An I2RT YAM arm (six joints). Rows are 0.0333 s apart.
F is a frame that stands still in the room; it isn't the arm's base.
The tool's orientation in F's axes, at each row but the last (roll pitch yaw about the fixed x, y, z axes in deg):
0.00, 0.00, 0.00
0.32, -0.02, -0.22
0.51, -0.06, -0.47
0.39, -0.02, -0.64
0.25, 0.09, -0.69
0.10, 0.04, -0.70
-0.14, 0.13, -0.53
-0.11, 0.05, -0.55
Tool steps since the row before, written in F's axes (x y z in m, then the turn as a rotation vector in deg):
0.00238, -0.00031, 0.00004, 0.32, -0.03, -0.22
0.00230, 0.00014, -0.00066, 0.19, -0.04, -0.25
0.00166, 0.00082, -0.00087, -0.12, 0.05, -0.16
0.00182, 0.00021, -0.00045, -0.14, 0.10, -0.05
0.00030, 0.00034, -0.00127, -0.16, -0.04, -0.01
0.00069, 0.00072, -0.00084, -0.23, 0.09, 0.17
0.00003, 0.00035, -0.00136, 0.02, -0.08, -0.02
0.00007, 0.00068, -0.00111, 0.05, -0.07, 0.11
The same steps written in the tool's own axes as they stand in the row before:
0.00238, -0.00031, 0.00004, 0.32, -0.03, -0.22
0.00230, 0.00015, -0.00066, 0.19, -0.04, -0.25
0.00165, 0.00083, -0.00088, -0.12, 0.05, -0.16
0.00182, 0.00023, -0.00045, -0.14, 0.10, -0.05
0.00030, 0.00034, -0.00127, -0.16, -0.04, -0.01
0.00068, 0.00073, -0.00084, -0.23, 0.09, 0.17
0.00003, 0.00035, -0.00136, 0.02, -0.08, -0.02
0.00006, 0.00068, -0.00111, 0.05, -0.07, 0.11

